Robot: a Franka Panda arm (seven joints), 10 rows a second.
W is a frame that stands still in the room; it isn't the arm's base.
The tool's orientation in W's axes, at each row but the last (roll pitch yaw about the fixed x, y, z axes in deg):
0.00 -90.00 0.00
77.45 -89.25 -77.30
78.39 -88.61 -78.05
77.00 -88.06 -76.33
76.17 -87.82 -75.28
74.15 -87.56 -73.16
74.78 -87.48 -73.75
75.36 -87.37 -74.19
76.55 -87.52 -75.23
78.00 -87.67 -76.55
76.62 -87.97 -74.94
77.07 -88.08 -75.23
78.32 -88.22 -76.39
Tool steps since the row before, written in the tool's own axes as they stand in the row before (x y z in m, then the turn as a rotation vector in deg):
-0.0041 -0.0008 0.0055 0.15 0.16 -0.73
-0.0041 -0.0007 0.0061 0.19 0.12 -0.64
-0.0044 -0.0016 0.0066 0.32 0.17 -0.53
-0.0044 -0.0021 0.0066 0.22 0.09 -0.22
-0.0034 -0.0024 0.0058 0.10 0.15 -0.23
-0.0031 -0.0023 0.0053 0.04 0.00 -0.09
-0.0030 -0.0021 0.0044 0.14 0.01 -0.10
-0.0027 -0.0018 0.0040 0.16 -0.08 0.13
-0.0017 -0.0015 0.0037 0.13 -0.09 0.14
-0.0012 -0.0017 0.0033 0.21 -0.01 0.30
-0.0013 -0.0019 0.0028 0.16 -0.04 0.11
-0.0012 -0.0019 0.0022 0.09 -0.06 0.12
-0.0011 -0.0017 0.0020 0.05 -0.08 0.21
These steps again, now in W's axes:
-0.0055 -0.0008 -0.0041 0.73 0.16 0.15
-0.0061 -0.0007 -0.0041 0.64 0.12 0.19
-0.0066 -0.0015 -0.0044 0.53 0.17 0.32
-0.0066 -0.0020 -0.0044 0.22 0.09 0.22
-0.0058 -0.0024 -0.0034 0.23 0.15 0.10
-0.0053 -0.0023 -0.0031 0.09 0.00 0.04
-0.0044 -0.0021 -0.0030 0.10 0.01 0.14
-0.0040 -0.0018 -0.0027 -0.13 -0.09 0.16
-0.0037 -0.0015 -0.0017 -0.14 -0.10 0.13
-0.0033 -0.0017 -0.0012 -0.30 -0.03 0.21
-0.0028 -0.0019 -0.0013 -0.11 -0.05 0.16
-0.0021 -0.0019 -0.0012 -0.12 -0.07 0.09
-0.0019 -0.0017 -0.0011 -0.21 -0.09 0.05

